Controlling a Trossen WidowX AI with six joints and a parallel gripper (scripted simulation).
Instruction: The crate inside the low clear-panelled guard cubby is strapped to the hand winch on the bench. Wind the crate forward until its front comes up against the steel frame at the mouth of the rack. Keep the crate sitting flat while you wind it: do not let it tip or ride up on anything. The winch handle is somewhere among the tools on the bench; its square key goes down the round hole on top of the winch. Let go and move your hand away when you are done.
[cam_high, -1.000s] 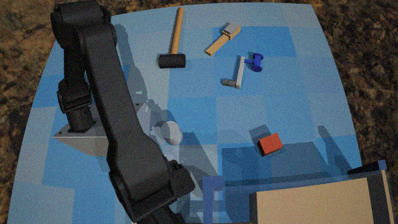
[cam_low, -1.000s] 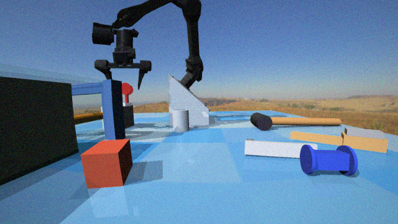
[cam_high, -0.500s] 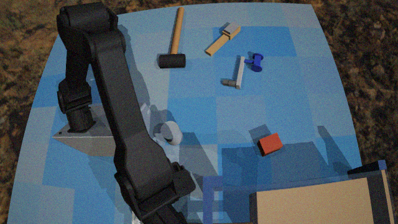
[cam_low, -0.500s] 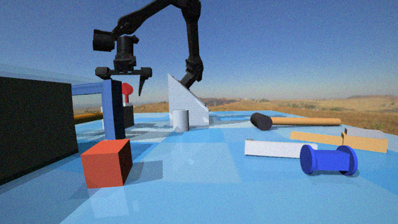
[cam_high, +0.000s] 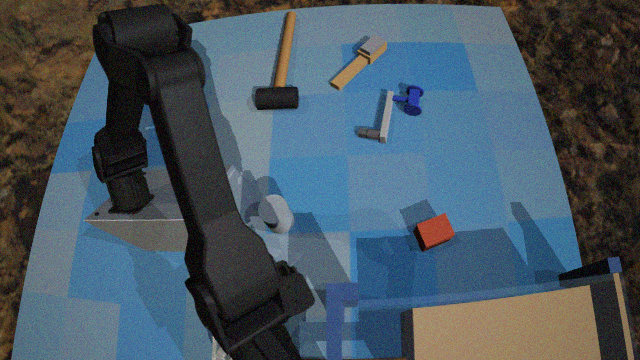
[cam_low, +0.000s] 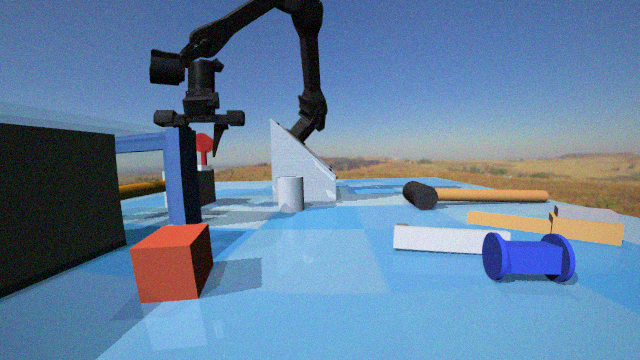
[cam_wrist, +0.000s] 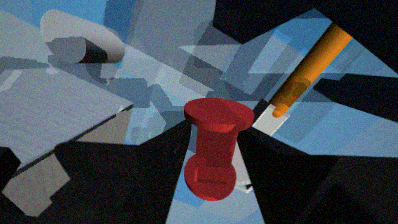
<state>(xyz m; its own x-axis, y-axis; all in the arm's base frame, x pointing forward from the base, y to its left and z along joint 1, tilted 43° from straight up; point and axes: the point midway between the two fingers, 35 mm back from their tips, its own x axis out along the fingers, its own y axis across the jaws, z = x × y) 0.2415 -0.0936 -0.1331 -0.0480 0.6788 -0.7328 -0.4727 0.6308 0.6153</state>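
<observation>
My gripper tip is 9 cm to the left of the winch, 8 cm above it and 7 cm past it. From my gripper tip the other things lie so: crank with blue grip: 43 cm to the left, 21 cm ahead, 10 cm below; then frame: 11 cm ahead, 8 cm to the right, 1 cm below; then red grip: 2 cm above.
</observation>
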